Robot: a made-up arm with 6 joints.
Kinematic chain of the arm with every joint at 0, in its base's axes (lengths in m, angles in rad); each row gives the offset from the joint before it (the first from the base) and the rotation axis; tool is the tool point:
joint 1: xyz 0 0 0.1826 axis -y
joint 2: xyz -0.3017 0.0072 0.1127 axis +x
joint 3: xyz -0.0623 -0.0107 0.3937 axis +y
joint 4: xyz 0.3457 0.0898 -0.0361 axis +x
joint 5: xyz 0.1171 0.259 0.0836 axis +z
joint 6: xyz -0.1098 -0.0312 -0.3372 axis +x
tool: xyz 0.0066 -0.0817 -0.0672
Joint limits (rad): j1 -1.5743..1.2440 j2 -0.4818..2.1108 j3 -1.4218..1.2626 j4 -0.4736..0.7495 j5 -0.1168..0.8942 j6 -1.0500..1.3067
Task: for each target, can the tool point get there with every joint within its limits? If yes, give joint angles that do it. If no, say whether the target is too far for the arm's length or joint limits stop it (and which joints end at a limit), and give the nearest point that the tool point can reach.
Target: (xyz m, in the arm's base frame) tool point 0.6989 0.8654 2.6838
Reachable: no: too far | nearest point 0.2682 0.3123 1.1424 | short by 1.693 m
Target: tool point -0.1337 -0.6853 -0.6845
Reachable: no: joint limits stop it (at a limit: joint 2, joint 3, joint 4, joint 5) | nearest point -0.0449 -0.7167 -0.1084 | short by 0.584 m
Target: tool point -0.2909 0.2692 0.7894
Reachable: yes | joints 0.5483 0.0840 -0.7778 0.5847 0.3061 -0.5684
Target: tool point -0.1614 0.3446 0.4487
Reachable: yes | joints 0.9014 -0.0265 -0.3798 0.1231 0.0655 0.7862
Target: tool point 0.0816 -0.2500 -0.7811
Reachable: no: joint limits stop it (at a limit: joint 1, joint 2, joint 3, joint 5) | nearest point -0.1494 -0.0318 -0.4182 | short by 0.482 m
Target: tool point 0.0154 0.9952 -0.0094
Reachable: no: joint limits stop it (at a limit: joint 1, joint 2, joint 4, joint 5, joint 6) | nearest point 0.2055 0.6481 0.1710 | short by 0.435 m
